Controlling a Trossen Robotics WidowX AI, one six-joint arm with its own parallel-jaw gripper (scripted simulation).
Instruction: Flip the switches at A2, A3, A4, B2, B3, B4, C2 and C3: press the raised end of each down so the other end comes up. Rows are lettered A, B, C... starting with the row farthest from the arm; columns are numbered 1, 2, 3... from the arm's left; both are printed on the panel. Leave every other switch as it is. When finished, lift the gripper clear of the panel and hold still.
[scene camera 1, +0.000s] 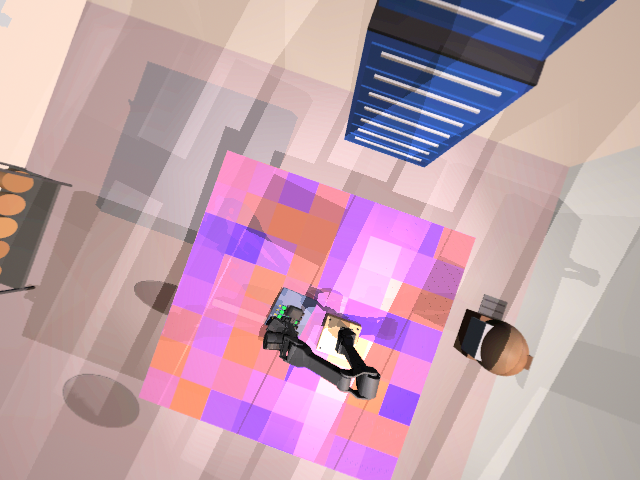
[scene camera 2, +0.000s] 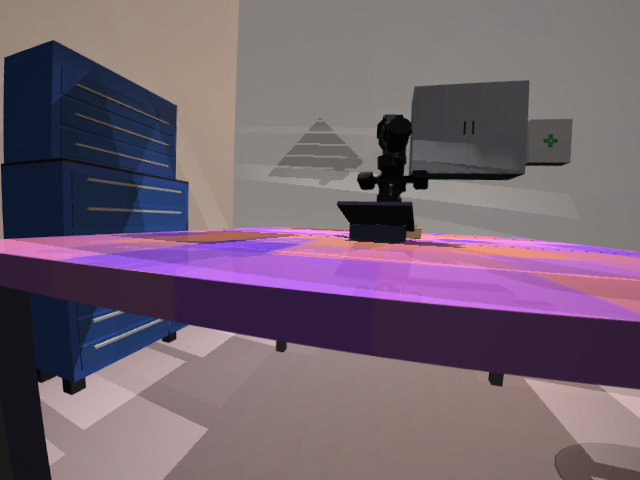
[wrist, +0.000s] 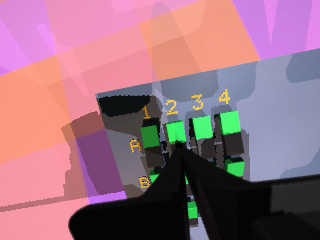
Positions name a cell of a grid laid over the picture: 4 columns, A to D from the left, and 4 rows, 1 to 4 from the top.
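Note:
My gripper (scene camera 2: C2) is visible, and the wrist view has my gripper (wrist: C3) as well. Also present: a switch (wrist: C3) and a switch (wrist: C3).

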